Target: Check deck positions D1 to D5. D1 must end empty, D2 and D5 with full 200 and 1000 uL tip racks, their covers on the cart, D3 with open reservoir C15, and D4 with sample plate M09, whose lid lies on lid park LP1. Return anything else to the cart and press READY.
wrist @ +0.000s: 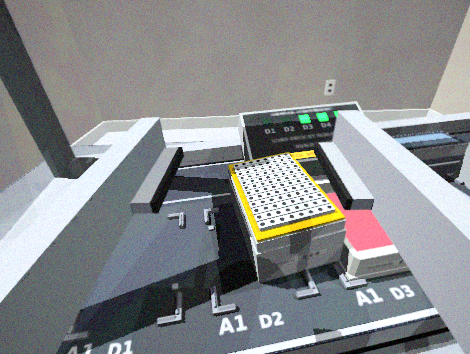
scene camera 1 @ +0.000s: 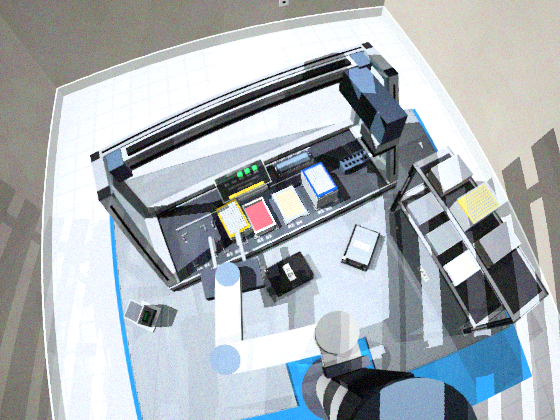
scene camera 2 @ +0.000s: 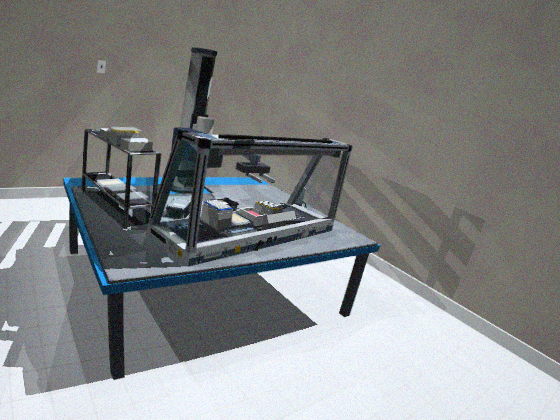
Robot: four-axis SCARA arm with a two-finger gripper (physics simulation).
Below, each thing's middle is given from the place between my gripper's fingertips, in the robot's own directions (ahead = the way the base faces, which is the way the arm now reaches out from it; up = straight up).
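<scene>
The blue-rimmed tip box (scene camera 1: 321,189) is 140 mm ahead of my hand, 120 mm below it and 370 mm to the right of it.
</scene>
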